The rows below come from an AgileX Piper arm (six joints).
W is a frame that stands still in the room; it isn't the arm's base.
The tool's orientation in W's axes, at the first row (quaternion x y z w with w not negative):
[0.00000, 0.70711, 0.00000, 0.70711]
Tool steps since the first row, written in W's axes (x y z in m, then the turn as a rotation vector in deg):
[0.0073, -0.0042, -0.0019, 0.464, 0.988, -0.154]
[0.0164, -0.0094, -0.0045, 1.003, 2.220, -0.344]
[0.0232, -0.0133, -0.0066, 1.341, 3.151, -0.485]
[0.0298, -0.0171, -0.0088, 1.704, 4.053, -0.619]
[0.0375, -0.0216, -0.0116, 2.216, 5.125, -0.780]
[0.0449, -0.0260, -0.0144, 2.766, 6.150, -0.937]
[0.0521, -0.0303, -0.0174, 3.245, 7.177, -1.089]
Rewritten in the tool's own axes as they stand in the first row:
[0.0019, -0.0042, 0.0073, 0.154, 0.988, 0.464]
[0.0045, -0.0094, 0.0164, 0.344, 2.220, 1.003]
[0.0066, -0.0133, 0.0232, 0.485, 3.151, 1.341]
[0.0088, -0.0171, 0.0298, 0.619, 4.053, 1.704]
[0.0116, -0.0216, 0.0375, 0.780, 5.125, 2.216]
[0.0144, -0.0260, 0.0449, 0.937, 6.150, 2.766]
[0.0174, -0.0303, 0.0521, 1.089, 7.177, 3.245]

